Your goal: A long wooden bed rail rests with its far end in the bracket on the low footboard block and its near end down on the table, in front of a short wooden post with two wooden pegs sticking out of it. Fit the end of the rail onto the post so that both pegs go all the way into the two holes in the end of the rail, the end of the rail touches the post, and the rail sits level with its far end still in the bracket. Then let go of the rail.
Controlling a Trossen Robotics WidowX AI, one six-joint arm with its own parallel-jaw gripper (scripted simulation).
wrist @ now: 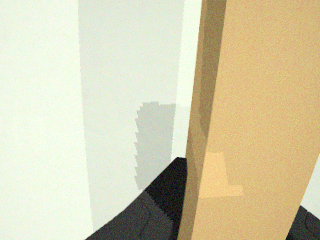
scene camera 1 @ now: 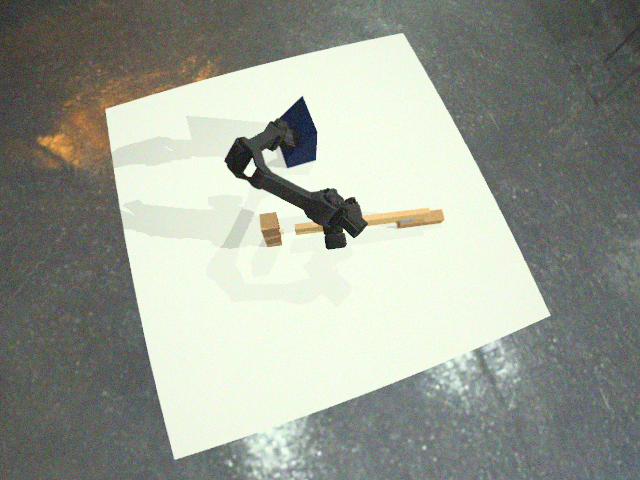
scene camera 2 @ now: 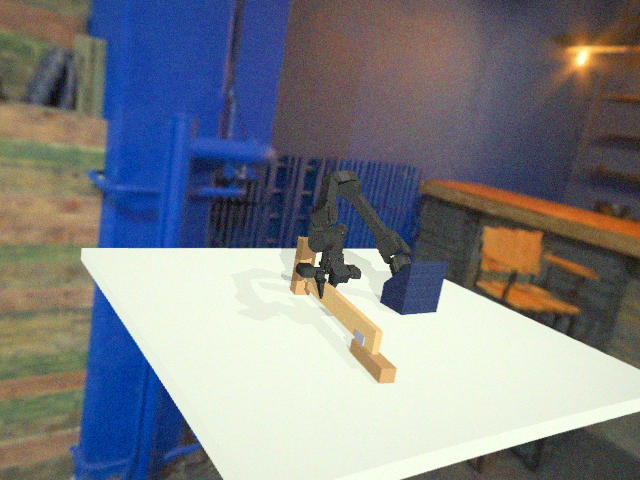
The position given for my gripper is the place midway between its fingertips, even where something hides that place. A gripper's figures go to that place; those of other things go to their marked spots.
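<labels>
Distance from the lens to a wooden rail [wrist: 245, 151]: 4 cm from the lens. My gripper [wrist: 208, 170]: 10 cm from the lens.
</labels>
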